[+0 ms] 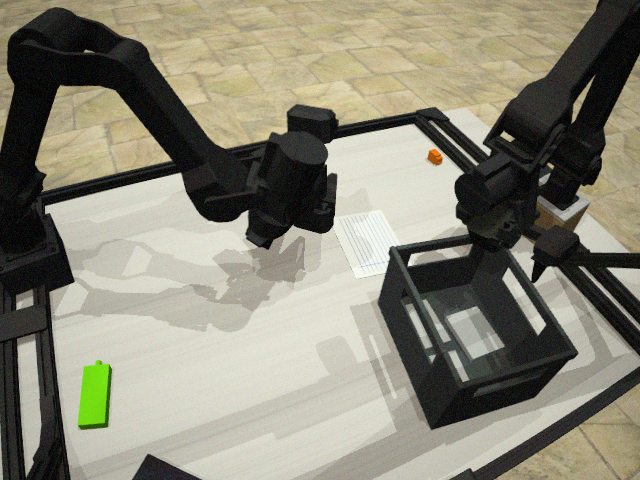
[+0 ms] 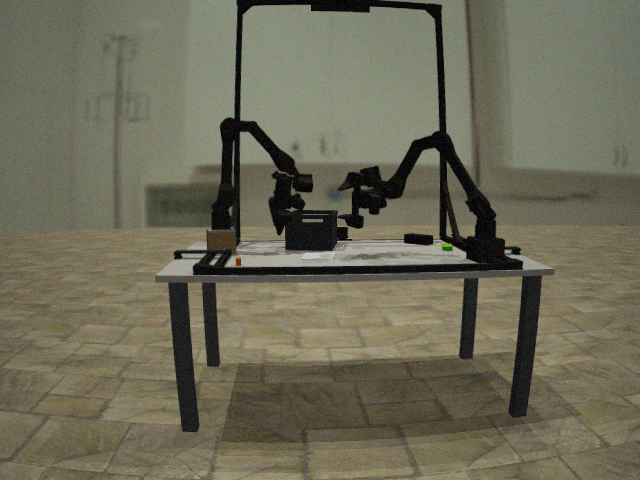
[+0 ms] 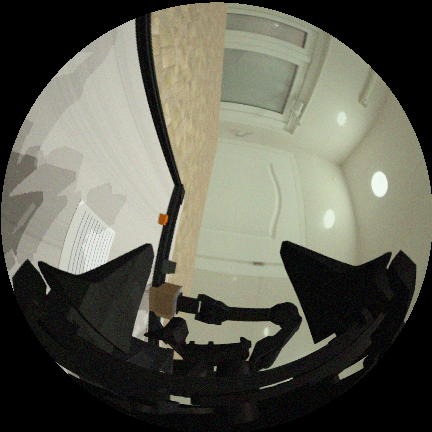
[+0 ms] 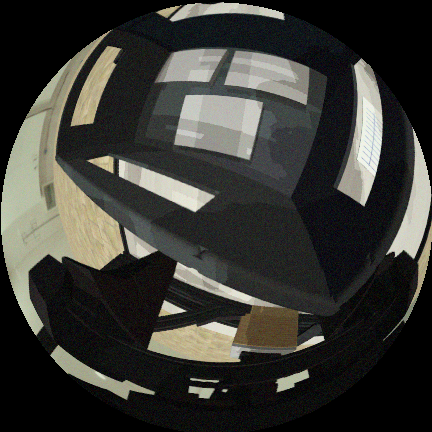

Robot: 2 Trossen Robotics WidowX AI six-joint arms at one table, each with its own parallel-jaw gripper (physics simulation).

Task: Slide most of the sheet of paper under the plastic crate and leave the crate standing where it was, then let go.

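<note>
The white lined sheet of paper [image 1: 366,243] [image 2: 318,255] [image 3: 86,241] [image 4: 370,137] lies flat on the table. Nearly all of it is in the open, with one corner reaching the far left corner of the black plastic crate [image 1: 404,314] [image 2: 310,230] [image 4: 241,225]. The crate stands upright on the table. My left gripper [image 1: 291,230] [image 2: 353,216] [image 3: 217,249] is open and empty. It hovers above the table just left of the paper. My right gripper [image 1: 513,259] [image 2: 277,219] [image 4: 239,251] is open. Its fingers straddle the crate's far right wall, one inside and one outside.
A small orange block [image 1: 434,156] [image 2: 238,261] [image 3: 163,219] lies near the far rail [image 1: 375,125]. A green block [image 1: 94,395] [image 2: 447,247] lies at the near left. A cardboard box [image 2: 221,239] [image 3: 163,300] [image 4: 268,330] sits by the right arm's base. A black block [image 2: 418,238] lies on the table.
</note>
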